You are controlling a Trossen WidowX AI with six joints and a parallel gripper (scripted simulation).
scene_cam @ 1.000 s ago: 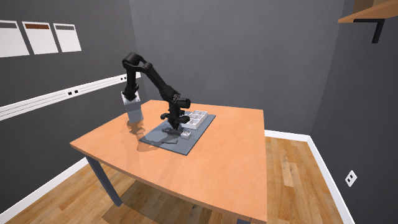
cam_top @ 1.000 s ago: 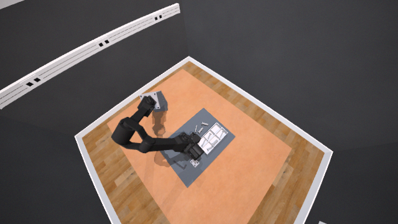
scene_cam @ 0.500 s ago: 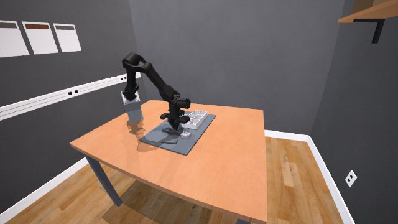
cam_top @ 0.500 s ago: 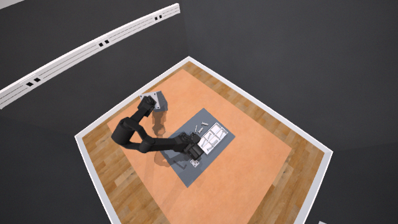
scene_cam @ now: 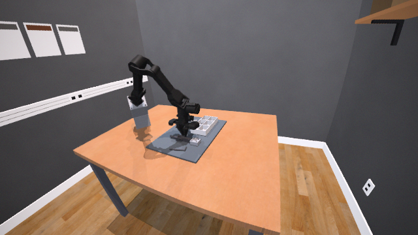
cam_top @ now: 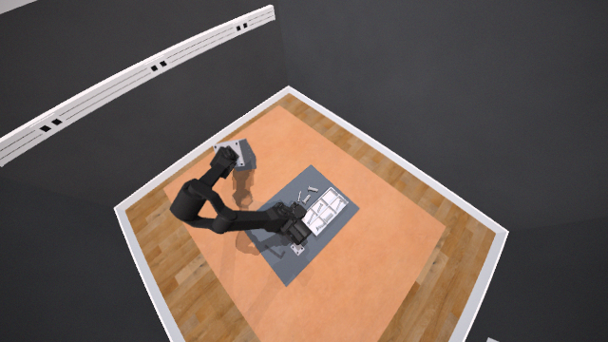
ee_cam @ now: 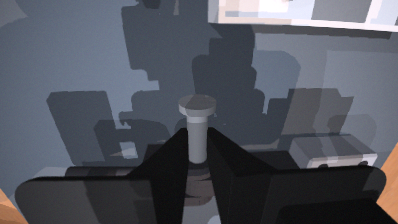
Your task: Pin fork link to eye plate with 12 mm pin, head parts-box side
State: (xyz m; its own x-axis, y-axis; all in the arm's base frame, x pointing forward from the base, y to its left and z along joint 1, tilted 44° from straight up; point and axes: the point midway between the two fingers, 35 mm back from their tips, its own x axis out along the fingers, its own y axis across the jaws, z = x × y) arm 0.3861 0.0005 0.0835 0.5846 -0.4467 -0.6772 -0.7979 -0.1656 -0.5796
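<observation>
Right now the dark flat bar is 10 mm ahead of my hand, 30 mm to the right of it and 30 mm below it. Round my hand: dark fork link: 30 mm behind, 30 mm to the right, 30 mm below; grey mat: 10 mm ahead, 70 mm to the left, 50 mm below; thick headed pin: 40 mm behind, 90 mm to the left, 30 mm below.
</observation>
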